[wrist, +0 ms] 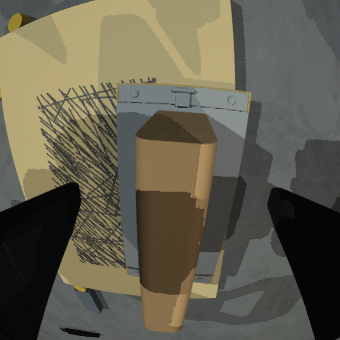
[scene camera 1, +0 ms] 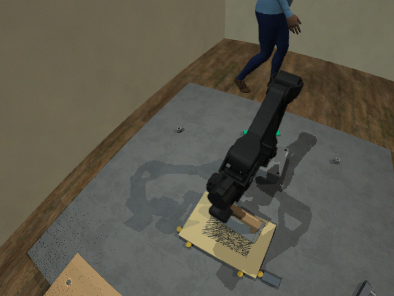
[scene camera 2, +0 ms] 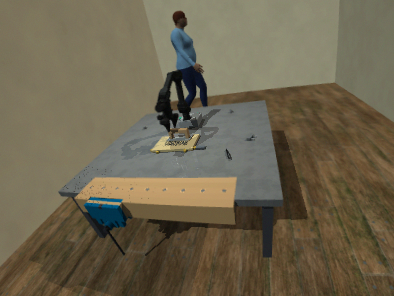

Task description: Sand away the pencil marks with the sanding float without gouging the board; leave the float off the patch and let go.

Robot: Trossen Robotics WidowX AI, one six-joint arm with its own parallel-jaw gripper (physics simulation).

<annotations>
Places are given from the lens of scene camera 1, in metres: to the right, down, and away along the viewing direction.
sanding float [scene camera 1: 244, 223]: 0.16, 0.26, 0.59
pale wooden board [scene camera 1: 249, 264]: 0.17, 0.39, 0.55
</annotations>
